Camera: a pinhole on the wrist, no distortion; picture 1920 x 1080 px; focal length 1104.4 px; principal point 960.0 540.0 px. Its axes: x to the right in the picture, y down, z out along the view. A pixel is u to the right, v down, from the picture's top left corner.
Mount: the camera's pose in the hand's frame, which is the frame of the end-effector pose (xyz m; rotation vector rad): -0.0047 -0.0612 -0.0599 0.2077 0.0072 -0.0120
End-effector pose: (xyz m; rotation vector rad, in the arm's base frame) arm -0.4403 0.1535 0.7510 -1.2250 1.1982 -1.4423
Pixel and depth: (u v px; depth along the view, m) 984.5 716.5 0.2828
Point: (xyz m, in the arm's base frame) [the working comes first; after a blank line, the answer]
In the camera's frame: 0.0063 0.0452 0.2828

-0.2193 0.1324 0.8377
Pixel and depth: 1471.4 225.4 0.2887
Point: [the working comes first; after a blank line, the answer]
In the camera's frame: 0.1337 -0.0822 0.2887

-0.2616 0.0319 0.9812
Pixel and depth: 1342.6 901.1 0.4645
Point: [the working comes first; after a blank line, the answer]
In the camera's frame: 0.1609 0.1519 0.4645

-0.0420 -0.0572 0.8073
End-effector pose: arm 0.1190 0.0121 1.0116 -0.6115 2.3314 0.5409
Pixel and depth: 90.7 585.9 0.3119
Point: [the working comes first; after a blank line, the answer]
In the camera's frame: -0.2455 0.0130 0.3119

0.4697 0.1236 0.9833
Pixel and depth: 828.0 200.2 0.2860
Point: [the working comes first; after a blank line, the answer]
In the camera's frame: -0.0342 -0.0880 0.2860

0.3577 -0.0374 0.8527
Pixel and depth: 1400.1 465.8 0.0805
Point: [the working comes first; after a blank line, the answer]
In the camera's frame: 0.0321 -0.0054 0.0805

0.1550 -0.0538 0.9625
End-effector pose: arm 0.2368 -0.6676 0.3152 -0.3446 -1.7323 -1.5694
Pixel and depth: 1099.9 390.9 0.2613
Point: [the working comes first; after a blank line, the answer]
In the camera's frame: 0.0331 -0.0353 0.2613

0.0537 -0.5310 0.2338
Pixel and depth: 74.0 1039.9 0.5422
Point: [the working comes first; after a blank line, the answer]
In the camera's frame: -0.4350 0.2454 0.5422

0.3929 -0.0384 0.0956
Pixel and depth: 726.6 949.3 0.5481
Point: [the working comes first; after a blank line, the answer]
In the camera's frame: -0.1158 0.2031 0.5481

0.1497 -0.1437 0.2785
